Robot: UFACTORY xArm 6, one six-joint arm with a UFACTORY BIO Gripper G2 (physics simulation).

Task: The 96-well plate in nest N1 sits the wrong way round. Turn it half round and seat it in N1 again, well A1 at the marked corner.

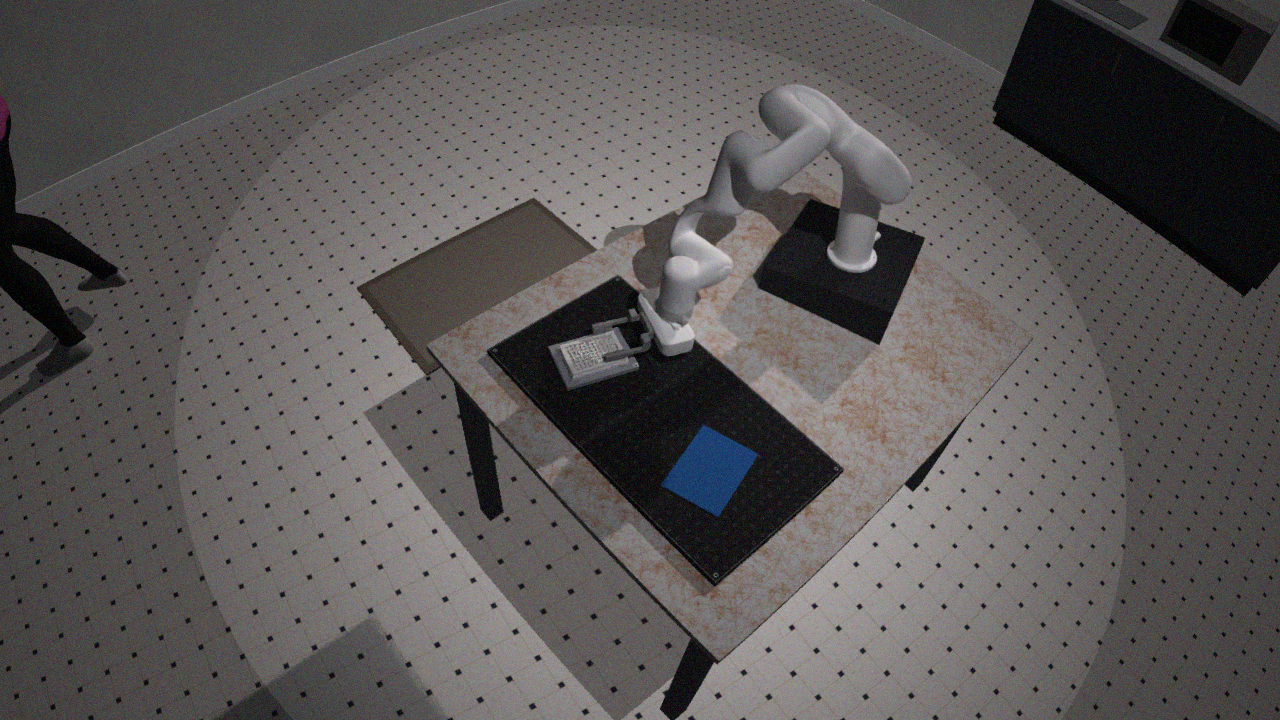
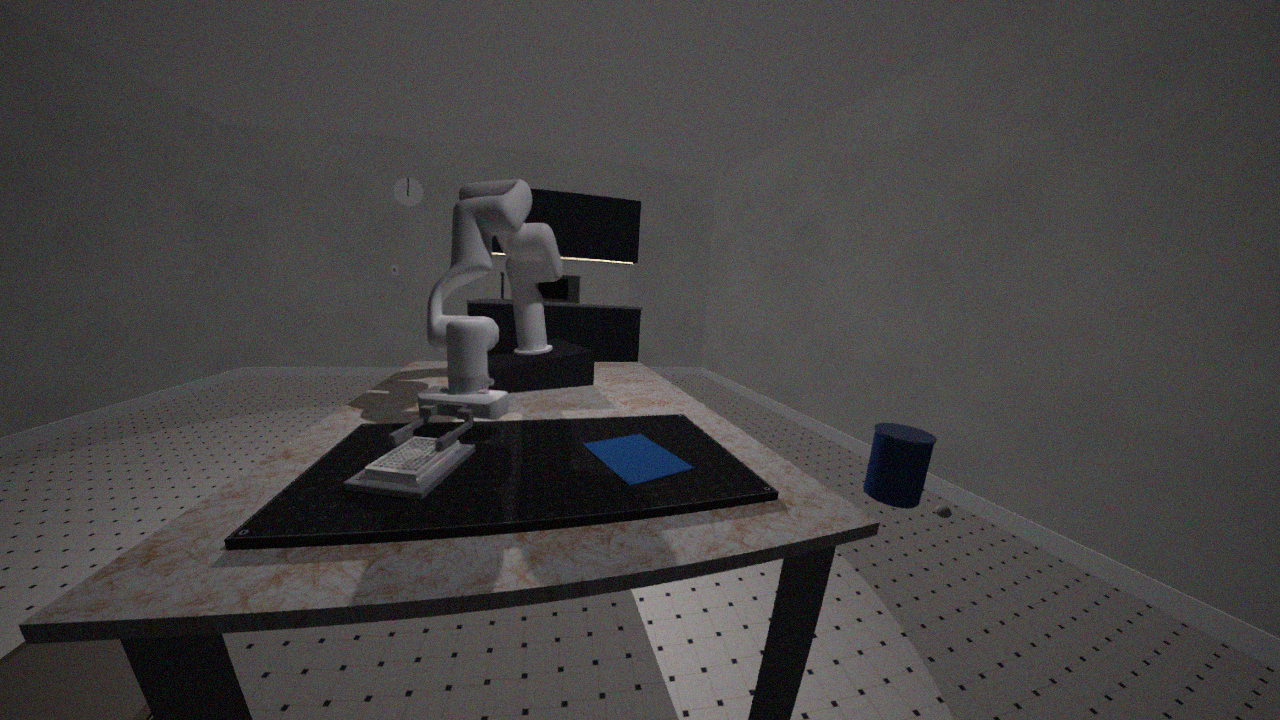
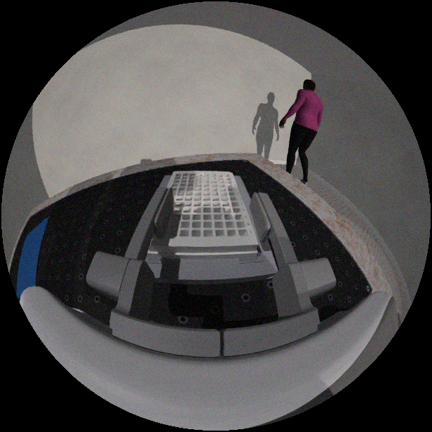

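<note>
The white 96-well plate point(image 1: 581, 351) point(image 2: 407, 458) point(image 3: 207, 200) lies flat, in the grey nest N1 point(image 1: 586, 381) point(image 2: 389, 489) point(image 3: 215, 271), at the left part of the board. Its well openings face up. The well lettering and the marked corner are too small to read, so I cannot tell which way round the plate is. My gripper point(image 1: 601, 342) point(image 2: 418, 441) point(image 3: 212, 215) is shut with nothing held. Its two fingers still stand well apart at this closed width. They are above the plate, over its end nearer the arm, one toward each long side.
A black perforated board point(image 1: 626, 429) point(image 2: 519, 501) lies on the marbled table point(image 1: 930, 331) point(image 2: 223, 586). A flat blue square point(image 1: 709, 470) point(image 2: 637, 457) point(image 3: 34, 250) lies on its other half. The arm's black base block point(image 1: 819, 291) stands behind. A person point(image 3: 310, 110) is beyond the table.
</note>
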